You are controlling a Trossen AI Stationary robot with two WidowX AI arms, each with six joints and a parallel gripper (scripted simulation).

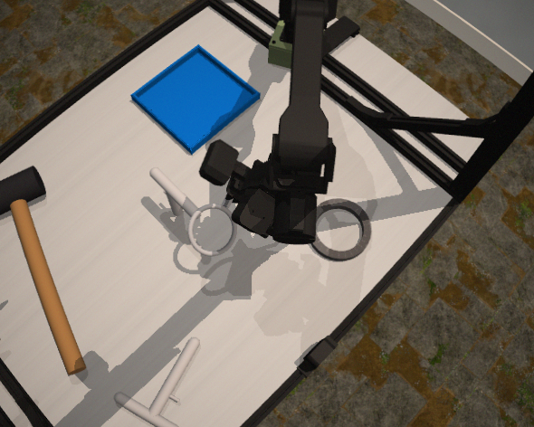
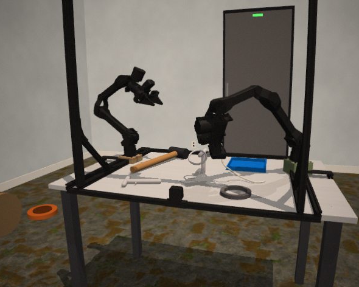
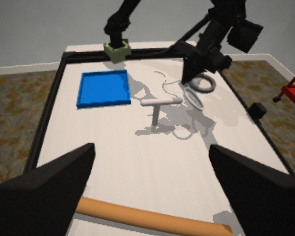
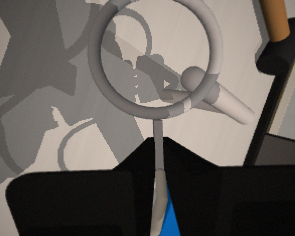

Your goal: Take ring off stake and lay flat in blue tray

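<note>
My right hand is 280 mm short of the blue tray, 130 mm to the left of it and 130 mm above it.
</note>
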